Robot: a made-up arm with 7 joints.
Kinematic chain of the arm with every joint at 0, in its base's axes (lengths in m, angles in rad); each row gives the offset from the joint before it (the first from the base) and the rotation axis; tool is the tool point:
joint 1: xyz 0 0 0.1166 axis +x
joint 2: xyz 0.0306 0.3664 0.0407 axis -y
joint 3: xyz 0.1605 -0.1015 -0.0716 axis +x
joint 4: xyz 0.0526 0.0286 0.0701 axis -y
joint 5: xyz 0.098 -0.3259 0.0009 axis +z
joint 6: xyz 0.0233 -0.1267 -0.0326 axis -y
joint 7: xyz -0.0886 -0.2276 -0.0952 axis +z
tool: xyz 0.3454 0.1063 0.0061
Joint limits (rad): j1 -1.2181..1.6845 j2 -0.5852..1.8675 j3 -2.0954..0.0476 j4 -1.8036..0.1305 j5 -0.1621..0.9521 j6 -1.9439..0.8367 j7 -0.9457..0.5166
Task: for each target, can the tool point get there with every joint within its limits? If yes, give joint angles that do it. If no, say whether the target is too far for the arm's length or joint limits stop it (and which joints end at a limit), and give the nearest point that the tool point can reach.
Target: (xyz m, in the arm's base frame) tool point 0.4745 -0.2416 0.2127
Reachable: yes | joints -0.1322 0.6422 -0.2540 -0.8041 0.1493 -0.1028 0.1476
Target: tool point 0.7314 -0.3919 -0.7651
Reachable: no: joint limits stop it (at a limit: joint 2, joint 3, joint 5, joint 7) | nearest point 0.5758 -0.2882 -0.5317 | short by 0.299 m
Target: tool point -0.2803 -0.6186 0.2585
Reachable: yes | joints 1.0945 0.7850 -1.6837 -1.1696 0.5966 -0.6814 -0.7780
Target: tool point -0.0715 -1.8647 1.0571
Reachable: no: too far | nearest point -0.0237 -1.0244 0.7412 | short by 0.899 m
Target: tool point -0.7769 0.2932 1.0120
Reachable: no: joint limits stop it (at a limit: joint 2, joint 4, joint 7) | nearest point -0.7231 0.2808 0.9740 | short by 0.067 m
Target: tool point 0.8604 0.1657 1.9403
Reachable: no: too far | nearest point 0.5192 0.0998 1.2146 | short by 0.805 m
